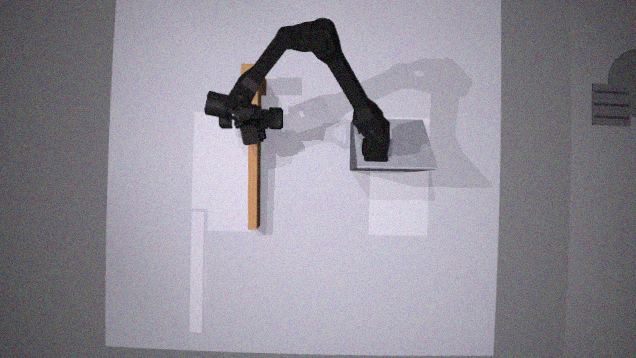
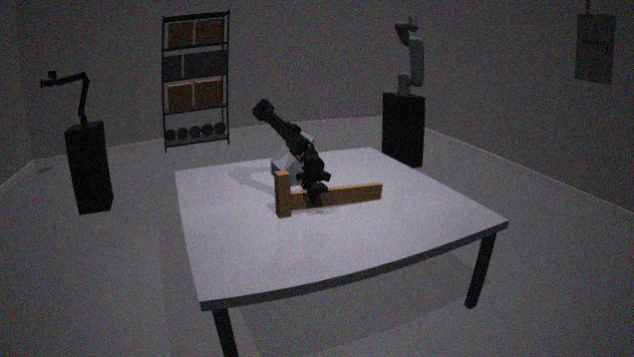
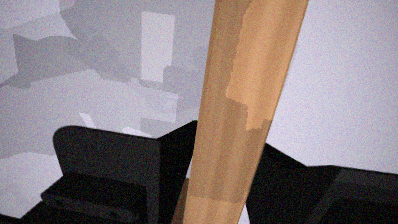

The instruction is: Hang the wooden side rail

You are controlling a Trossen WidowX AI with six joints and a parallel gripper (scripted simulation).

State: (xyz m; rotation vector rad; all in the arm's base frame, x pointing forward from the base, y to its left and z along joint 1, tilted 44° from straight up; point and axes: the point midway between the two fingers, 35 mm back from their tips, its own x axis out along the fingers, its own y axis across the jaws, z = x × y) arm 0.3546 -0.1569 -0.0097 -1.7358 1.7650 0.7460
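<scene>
My gripper tip is 120 mm to the left of the wooden headboard post and 40 mm below it.
</scene>
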